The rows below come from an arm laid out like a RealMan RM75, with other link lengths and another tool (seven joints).
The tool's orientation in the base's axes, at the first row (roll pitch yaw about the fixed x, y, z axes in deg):
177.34 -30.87 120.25
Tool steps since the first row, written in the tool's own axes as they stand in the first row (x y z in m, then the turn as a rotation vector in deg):
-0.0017 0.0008 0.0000 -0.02 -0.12 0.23
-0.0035 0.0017 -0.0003 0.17 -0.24 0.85
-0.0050 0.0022 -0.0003 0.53 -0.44 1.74
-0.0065 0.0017 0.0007 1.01 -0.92 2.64
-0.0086 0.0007 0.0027 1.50 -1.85 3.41
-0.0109 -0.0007 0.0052 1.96 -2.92 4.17
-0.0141 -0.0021 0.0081 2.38 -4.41 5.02
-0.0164 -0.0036 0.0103 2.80 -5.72 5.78
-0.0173 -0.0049 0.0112 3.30 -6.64 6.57
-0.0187 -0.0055 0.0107 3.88 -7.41 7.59
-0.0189 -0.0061 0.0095 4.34 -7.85 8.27
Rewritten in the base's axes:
0.0014 -0.0009 -0.0008 -0.15 0.03 -0.21
0.0031 -0.0019 -0.0015 -0.47 0.41 -0.65
0.0042 -0.0028 -0.0022 -0.99 0.99 -1.24
0.0041 -0.0037 -0.0039 -1.82 1.54 -1.78
0.0037 -0.0048 -0.0067 -3.01 1.81 -2.23
0.0030 -0.0060 -0.0101 -4.31 1.99 -2.69
0.0025 -0.0077 -0.0143 -5.98 1.98 -3.26
0.0017 -0.0091 -0.0174 -7.48 2.01 -3.75
0.0008 -0.0100 -0.0187 -8.67 2.30 -4.20
0.0009 -0.0115 -0.0190 -9.82 2.84 -4.81
0.0008 -0.0125 -0.0181 -10.55 3.28 -5.18

